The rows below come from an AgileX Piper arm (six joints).
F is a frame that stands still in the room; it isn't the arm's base.
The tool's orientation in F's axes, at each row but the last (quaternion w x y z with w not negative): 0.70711, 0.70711, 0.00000, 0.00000; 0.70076, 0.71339, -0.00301, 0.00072; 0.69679, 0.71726, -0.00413, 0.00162; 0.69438, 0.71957, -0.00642, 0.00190; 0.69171, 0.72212, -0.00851, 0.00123; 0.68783, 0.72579, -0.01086, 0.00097; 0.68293, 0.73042, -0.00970, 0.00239; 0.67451, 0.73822, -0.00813, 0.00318
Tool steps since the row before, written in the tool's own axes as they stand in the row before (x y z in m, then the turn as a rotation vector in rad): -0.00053, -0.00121, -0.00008, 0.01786, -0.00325, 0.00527; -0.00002, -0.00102, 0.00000, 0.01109, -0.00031, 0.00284; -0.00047, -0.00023, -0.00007, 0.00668, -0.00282, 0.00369; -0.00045, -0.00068, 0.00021, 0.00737, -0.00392, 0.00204; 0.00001, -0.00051, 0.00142, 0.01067, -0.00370, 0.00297; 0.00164, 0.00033, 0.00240, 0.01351, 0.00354, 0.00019; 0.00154, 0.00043, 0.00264, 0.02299, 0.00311, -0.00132; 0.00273, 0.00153, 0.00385, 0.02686, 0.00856, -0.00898
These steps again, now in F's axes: -0.00053, 0.00008, -0.00121, 0.01786, -0.00527, -0.00325; -0.00001, 0.00002, -0.00102, 0.01108, -0.00287, -0.00030; -0.00047, 0.00008, -0.00023, 0.00669, -0.00363, -0.00287; -0.00044, -0.00018, -0.00069, 0.00740, -0.00195, -0.00390; 0.00000, -0.00140, -0.00057, 0.01069, -0.00292, -0.00368; 0.00160, -0.00244, 0.00023, 0.01344, -0.00057, 0.00375; 0.00151, -0.00268, 0.00028, 0.02294, 0.00086, 0.00358; 0.00268, -0.00399, 0.00122, 0.02677, 0.00797, 0.00975
